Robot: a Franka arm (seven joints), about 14 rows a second.
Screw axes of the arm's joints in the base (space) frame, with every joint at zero. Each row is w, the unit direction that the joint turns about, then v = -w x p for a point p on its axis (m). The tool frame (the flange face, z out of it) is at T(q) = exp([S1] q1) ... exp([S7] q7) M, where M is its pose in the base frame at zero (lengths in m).
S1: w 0 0 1 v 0 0 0
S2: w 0 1 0 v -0.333 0 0
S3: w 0 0 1 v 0 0 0
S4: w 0 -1 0 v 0.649 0 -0.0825
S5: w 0 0 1 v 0 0 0
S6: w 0 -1 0 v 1.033 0 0
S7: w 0 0 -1 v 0 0.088 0
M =
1 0 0 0.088
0 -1 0 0
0 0 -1 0.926
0 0 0 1
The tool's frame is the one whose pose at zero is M.
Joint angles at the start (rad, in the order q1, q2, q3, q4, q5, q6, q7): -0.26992, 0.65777, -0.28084, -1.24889, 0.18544, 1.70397, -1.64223
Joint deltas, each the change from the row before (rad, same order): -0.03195, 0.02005, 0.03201, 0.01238, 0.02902, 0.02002, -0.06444; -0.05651, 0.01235, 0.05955, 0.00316, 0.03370, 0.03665, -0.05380; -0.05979, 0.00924, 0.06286, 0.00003, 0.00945, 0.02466, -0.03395; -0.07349, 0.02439, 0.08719, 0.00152, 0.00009, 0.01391, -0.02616; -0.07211, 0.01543, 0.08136, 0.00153, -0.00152, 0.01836, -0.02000; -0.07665, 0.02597, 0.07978, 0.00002, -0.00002, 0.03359, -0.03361; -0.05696, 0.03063, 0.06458, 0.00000, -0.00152, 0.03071, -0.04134; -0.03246, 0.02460, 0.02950, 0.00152, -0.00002, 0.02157, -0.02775
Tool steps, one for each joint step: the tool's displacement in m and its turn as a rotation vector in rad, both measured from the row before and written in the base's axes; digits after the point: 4 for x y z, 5 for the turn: 0.0040, -0.0044, -0.0096, 0.04034, -0.03588, 0.04901; 0.0024, -0.0078, -0.0083, 0.05026, -0.05884, 0.02905; -0.0012, -0.0093, -0.0074, 0.03621, -0.03818, 0.01517; -0.0010, -0.0064, -0.0174, 0.05389, -0.02193, 0.01543; -0.0022, -0.0088, -0.0082, 0.04220, -0.03482, 0.00387; -0.0036, -0.0137, -0.0132, 0.03881, -0.04604, 0.00378; -0.0016, -0.0082, -0.0157, 0.03220, -0.04095, 0.01783; -0.0029, -0.0085, -0.0131, 0.01571, -0.02265, 0.00537
